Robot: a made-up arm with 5 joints. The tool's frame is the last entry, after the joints.
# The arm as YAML. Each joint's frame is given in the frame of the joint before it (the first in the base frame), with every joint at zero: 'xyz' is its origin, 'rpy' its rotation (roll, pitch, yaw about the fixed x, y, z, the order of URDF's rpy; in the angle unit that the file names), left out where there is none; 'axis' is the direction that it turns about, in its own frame. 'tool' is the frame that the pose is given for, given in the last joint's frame.
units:
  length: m
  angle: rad
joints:
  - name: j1
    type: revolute
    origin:
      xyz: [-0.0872, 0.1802, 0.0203]
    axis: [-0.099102, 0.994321, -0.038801]
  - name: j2
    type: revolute
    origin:
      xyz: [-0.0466, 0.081, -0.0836]
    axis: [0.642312, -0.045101, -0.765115]
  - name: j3
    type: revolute
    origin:
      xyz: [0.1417, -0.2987, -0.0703]
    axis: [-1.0, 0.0, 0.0]
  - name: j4
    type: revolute
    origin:
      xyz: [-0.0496, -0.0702, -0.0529]
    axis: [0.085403, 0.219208, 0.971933]
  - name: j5
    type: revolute
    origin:
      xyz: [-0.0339, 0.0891, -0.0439]
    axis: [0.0, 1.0, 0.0]
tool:
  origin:
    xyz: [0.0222, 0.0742, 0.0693]
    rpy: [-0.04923, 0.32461, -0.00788]
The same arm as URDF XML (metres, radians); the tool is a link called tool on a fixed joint. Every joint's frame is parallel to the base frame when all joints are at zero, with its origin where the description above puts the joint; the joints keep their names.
<robot name="arm">
  <joint name="j1" type="continuous">
    <parent link="base"/>
    <child link="link1"/>
    <origin xyz="-0.0872 0.1802 0.0203" rpy="0 0 0"/>
    <axis xyz="-0.099102 0.994321 -0.038801"/>
  </joint>
  <joint name="j2" type="continuous">
    <parent link="link1"/>
    <child link="link2"/>
    <origin xyz="-0.0466 0.081 -0.0836" rpy="0 0 0"/>
    <axis xyz="0.642312 -0.045101 -0.765115"/>
  </joint>
  <joint name="j3" type="continuous">
    <parent link="link2"/>
    <child link="link3"/>
    <origin xyz="0.1417 -0.2987 -0.0703" rpy="0 0 0"/>
    <axis xyz="-1 0 0"/>
  </joint>
  <joint name="j4" type="continuous">
    <parent link="link3"/>
    <child link="link4"/>
    <origin xyz="-0.0496 -0.0702 -0.0529" rpy="0 0 0"/>
    <axis xyz="0.085403 0.219208 0.971933"/>
  </joint>
  <joint name="j5" type="continuous">
    <parent link="link4"/>
    <child link="link5"/>
    <origin xyz="-0.0339 0.0891 -0.0439" rpy="0 0 0"/>
    <axis xyz="0 1 0"/>
  </joint>
  <joint name="tool_fixed" type="fixed">
    <parent link="link5"/>
    <child link="tool"/>
    <origin xyz="0.0222 0.0742 0.0693" rpy="-0.0492 0.3246 -0.0079"/>
  </joint>
  <link name="base"/>
  <link name="link1"/>
  <link name="link2"/>
  <link name="link3"/>
  <link name="link4"/>
  <link name="link5"/>
  <link name="tool"/>
</robot>

